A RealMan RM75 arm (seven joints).
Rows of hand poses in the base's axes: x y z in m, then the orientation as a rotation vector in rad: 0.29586, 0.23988, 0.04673, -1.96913, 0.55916, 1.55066; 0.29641, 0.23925, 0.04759, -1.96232, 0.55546, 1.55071; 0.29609, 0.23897, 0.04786, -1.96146, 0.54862, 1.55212; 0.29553, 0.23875, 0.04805, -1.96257, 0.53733, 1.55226; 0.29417, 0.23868, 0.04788, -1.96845, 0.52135, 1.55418; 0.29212, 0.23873, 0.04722, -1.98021, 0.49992, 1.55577; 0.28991, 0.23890, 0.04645, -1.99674, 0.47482, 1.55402; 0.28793, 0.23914, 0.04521, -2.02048, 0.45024, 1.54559; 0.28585, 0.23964, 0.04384, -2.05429, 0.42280, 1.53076; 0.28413, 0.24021, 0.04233, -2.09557, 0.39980, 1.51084; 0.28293, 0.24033, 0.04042, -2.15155, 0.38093, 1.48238; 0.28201, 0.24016, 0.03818, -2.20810, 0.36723, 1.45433; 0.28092, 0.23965, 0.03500, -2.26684, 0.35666, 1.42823; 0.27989, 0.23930, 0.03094, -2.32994, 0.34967, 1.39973; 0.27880, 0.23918, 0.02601, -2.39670, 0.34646, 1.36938; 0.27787, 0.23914, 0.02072, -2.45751, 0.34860, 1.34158; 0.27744, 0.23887, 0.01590, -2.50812, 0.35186, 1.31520
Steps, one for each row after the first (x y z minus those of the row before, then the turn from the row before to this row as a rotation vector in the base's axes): 0.00055, -0.00063, 0.00086, 0.00667, 0.00117, -0.00187; -0.00032, -0.00028, 0.00027, 0.00414, -0.00053, 0.00332; -0.00056, -0.00022, 0.00019, 0.00557, -0.00307, 0.00571; -0.00136, -0.00007, -0.00017, 0.00454, -0.00454, 0.01121; -0.00205, 0.00005, -0.00066, 0.00355, -0.00789, 0.01659; -0.00221, 0.00017, -0.00077, 0.00291, -0.01236, 0.01911; -0.00198, 0.00024, -0.00124, -0.00099, -0.01871, 0.01930; -0.00208, 0.00050, -0.00137, -0.00524, -0.02648, 0.02274; -0.00172, 0.00057, -0.00151, -0.01204, -0.03080, 0.02209; -0.00120, 0.00012, -0.00191, -0.02307, -0.03945, 0.02360; -0.00092, -0.00017, -0.00224, -0.02700, -0.03759, 0.02190; -0.00109, -0.00051, -0.00318, -0.03143, -0.03559, 0.02257; -0.00103, -0.00035, -0.00406, -0.03648, -0.03687, 0.02224; -0.00109, -0.00012, -0.00493, -0.04128, -0.03743, 0.02174; -0.00093, -0.00004, -0.00529, -0.04049, -0.03253, 0.01747; -0.00043, -0.00027, -0.00482, -0.03394, -0.02830, 0.01310
